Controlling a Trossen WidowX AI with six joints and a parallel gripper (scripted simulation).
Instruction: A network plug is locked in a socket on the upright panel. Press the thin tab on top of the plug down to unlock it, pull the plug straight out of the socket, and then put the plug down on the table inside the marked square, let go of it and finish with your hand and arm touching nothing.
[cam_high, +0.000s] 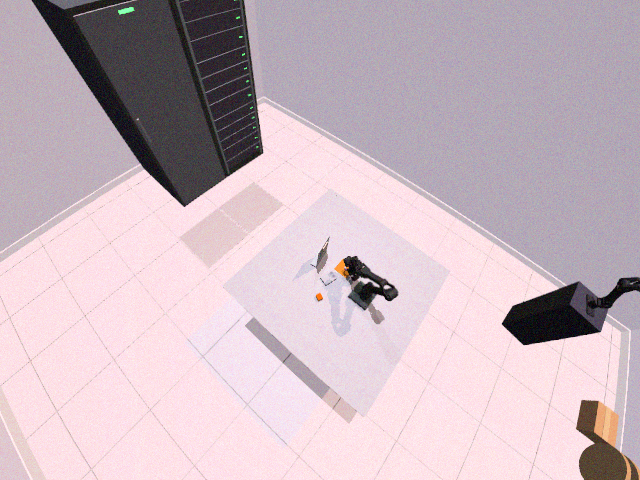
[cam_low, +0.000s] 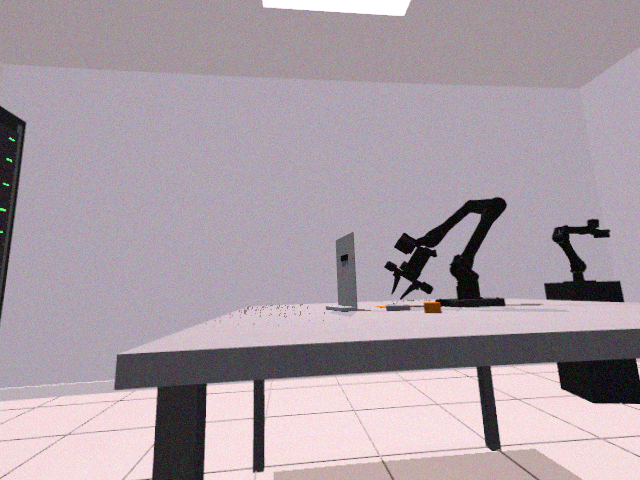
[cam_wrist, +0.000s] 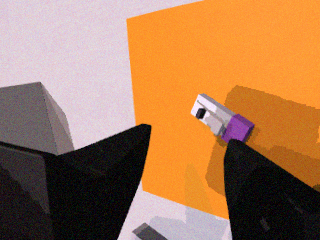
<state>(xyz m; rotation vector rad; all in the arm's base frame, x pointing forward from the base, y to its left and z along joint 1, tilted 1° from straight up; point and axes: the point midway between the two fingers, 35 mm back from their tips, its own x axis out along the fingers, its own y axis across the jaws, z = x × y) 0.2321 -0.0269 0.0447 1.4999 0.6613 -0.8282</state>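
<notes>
My gripper tip is now 3 cm above the purple network plug. From my gripper tip the other things lie so: orange flat patch 1 cm ahead, 3 cm below; orange cube 4 cm behind, 31 cm to the left, 2 cm below; socket panel 19 cm ahead, 9 cm to the left, 8 cm above.
</notes>
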